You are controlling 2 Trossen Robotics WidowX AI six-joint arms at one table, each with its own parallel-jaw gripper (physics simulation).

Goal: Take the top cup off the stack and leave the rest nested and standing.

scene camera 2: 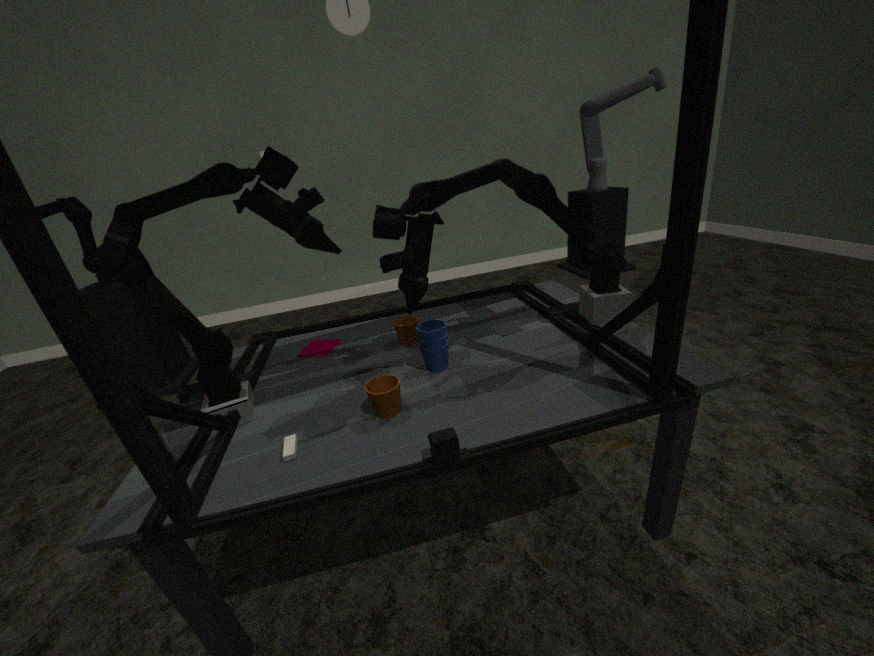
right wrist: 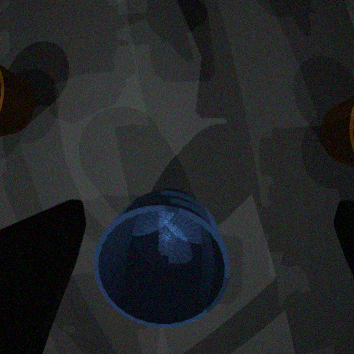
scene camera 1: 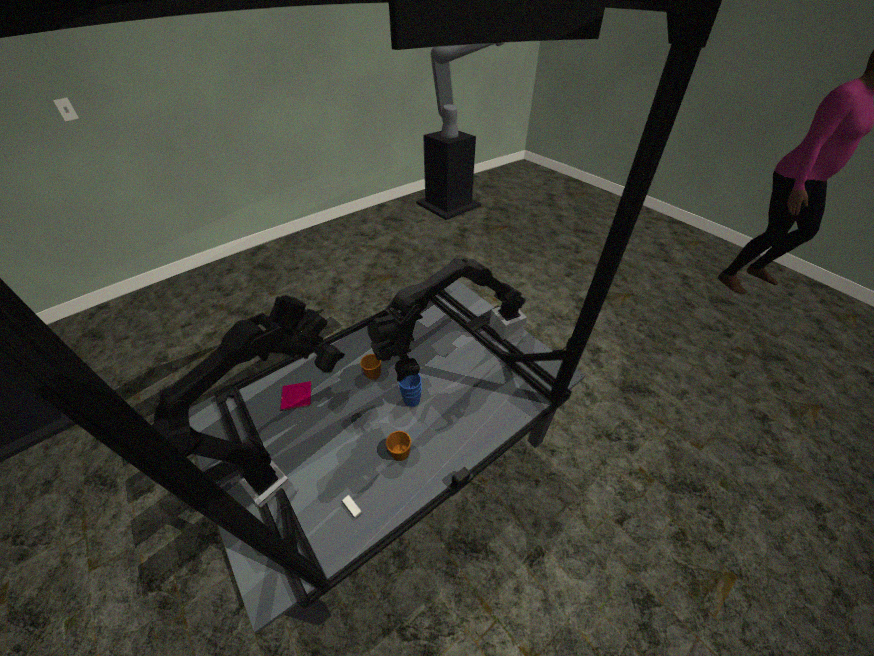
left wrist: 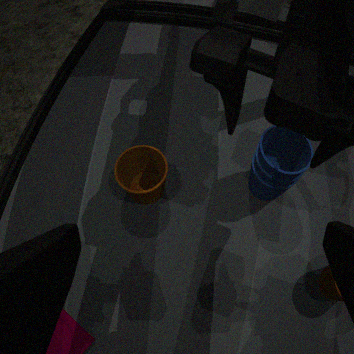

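Pixels of known places: left gripper, between the fingertips: [scene camera 2: 336, 249] [scene camera 1: 333, 347] [left wrist: 205, 237]; right gripper, between the fingertips: [scene camera 2: 410, 306] [right wrist: 215, 214] [scene camera 1: 393, 370] [left wrist: 271, 148]; left arm's base, origin of its link: [scene camera 2: 225, 395] [scene camera 1: 263, 479]; right arm's base, origin of its link: [scene camera 2: 604, 288] [scene camera 1: 509, 313].
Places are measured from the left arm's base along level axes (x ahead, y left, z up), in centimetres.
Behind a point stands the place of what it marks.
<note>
A stack of nested blue cups [scene camera 1: 410, 392] @(x 46.5, y -14.5, z 5.1 cm) [scene camera 2: 434, 350] [left wrist: 271, 175] @(x 46.2, y -10.2, z 5.0 cm) [right wrist: 167, 240] @(x 49.4, y -12.2, z 0.8 cm) stands upright on the table, its open rim facing up. My right gripper [scene camera 1: 404, 374] @(x 46.0, y -8.3, z 11.8 cm) [scene camera 2: 412, 309] @(x 46.0, y -8.3, z 11.8 cm) [right wrist: 215, 214] @(x 46.0, y -8.3, z 11.8 cm) is open and points down, with its tips a little above the stack's rim. In the right wrist view the stack lies between the fingers, nearer the left finger and lower than the tips. My left gripper [scene camera 1: 330, 360] @(x 33.3, y 0.1, z 27.3 cm) [scene camera 2: 337, 249] @(x 33.3, y 0.1, z 27.3 cm) [left wrist: 205, 237] @(x 33.3, y 0.1, z 27.3 cm) is open, high above the table and well to the left of the stack. The stack's cups cannot be counted clearly.
One orange cup [scene camera 1: 370, 366] @(x 49.5, y 8.8, z -3.0 cm) [scene camera 2: 407, 330] @(x 47.5, y 3.2, z 0.8 cm) [left wrist: 141, 170] @(x 51.0, y 7.3, z -3.5 cm) stands behind the stack, another [scene camera 1: 398, 445] @(x 33.8, y -20.3, z -3.9 cm) [scene camera 2: 384, 396] @(x 31.9, y -25.6, z 1.6 cm) nearer the front. A magenta square [scene camera 1: 296, 395] @(x 24.2, y 19.6, z -3.5 cm) [scene camera 2: 319, 347] @(x 24.0, y 19.3, z -3.4 cm) lies back left, a white block [scene camera 1: 350, 505] @(x 12.0, y -23.0, z -3.0 cm) [scene camera 2: 289, 446] @(x 12.2, y -23.7, z -3.0 cm) front left. Dark frame posts [scene camera 1: 621, 211] @(x 79.0, y -49.0, z 64.6 cm) surround the table.
</note>
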